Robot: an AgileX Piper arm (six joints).
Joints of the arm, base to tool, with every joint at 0 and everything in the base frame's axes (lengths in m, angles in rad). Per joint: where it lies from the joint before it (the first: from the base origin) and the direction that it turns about. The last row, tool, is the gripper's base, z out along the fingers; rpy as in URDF.
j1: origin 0 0 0.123 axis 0 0 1
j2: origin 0 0 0 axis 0 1 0
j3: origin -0.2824 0 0.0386 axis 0 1 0
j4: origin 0.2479 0 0.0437 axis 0.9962 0 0.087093
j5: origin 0 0 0 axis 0 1 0
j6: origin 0.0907 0 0.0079 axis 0.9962 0 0.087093
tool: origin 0 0 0 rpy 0 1.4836 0
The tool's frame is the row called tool.
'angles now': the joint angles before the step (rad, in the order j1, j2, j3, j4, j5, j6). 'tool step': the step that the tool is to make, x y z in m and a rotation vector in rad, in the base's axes. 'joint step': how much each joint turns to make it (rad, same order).
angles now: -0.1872, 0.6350, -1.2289, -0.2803, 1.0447, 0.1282
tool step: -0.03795, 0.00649, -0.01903, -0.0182, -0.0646, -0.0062
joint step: 0.0001, -0.1613, 0.1007, -0.0101, -0.0057, 0.0031
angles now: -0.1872, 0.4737, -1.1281, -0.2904, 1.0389, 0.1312
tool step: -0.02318, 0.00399, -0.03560, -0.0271, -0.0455, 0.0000
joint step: -0.0001, -0.1665, 0.1622, -0.0143, -0.0471, 0.0018
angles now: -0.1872, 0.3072, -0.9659, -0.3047, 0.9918, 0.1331
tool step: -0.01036, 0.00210, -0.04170, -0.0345, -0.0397, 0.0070
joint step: 0.0001, -0.1580, 0.1824, -0.0148, -0.0735, -0.0004
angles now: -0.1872, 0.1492, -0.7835, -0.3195, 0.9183, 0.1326
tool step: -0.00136, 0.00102, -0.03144, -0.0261, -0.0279, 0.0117
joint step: 0.0000, -0.1081, 0.1350, -0.0060, -0.0631, -0.0030
